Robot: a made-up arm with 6 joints.
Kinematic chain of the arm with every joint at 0, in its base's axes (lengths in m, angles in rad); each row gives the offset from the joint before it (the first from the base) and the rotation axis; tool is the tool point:
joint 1: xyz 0 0 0.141 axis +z
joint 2: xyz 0 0.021 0 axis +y
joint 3: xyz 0 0 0.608 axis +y
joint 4: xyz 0 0 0.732 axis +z
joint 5: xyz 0 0 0 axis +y
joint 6: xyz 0 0 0.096 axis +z
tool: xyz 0 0 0
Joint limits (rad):
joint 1: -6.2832..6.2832
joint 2: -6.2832..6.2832
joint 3: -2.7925..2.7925
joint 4: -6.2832..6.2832
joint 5: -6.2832..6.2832
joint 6: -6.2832..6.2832
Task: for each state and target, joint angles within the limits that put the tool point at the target. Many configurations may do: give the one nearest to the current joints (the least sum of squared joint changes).
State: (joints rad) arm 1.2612 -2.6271 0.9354 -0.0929 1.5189 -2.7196
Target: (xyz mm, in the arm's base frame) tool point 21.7 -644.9 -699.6
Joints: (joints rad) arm 1.6157 -3.2161 1.1880 -0.1443 1.6651 -2.7196
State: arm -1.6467 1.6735 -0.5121 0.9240 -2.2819 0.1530
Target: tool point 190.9 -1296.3 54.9
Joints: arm -1.3834 1.7483 -0.1295 0.9353 -1.8140 0.1530
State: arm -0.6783 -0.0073 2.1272 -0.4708 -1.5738 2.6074
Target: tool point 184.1 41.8 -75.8
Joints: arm -0.3515 0.8202 2.7925 -1.2012 -1.9937 2.6074
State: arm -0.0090 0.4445 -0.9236 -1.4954 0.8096 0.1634
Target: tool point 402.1 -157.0 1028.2
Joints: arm -0.2278 1.3630 -1.5803 -1.5657 1.0468 0.1634
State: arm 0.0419 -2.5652 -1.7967 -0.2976 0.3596 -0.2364
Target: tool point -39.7 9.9 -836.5
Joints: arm 0.0305 -2.1098 -1.7006 -0.2825 0.3787 -0.2364
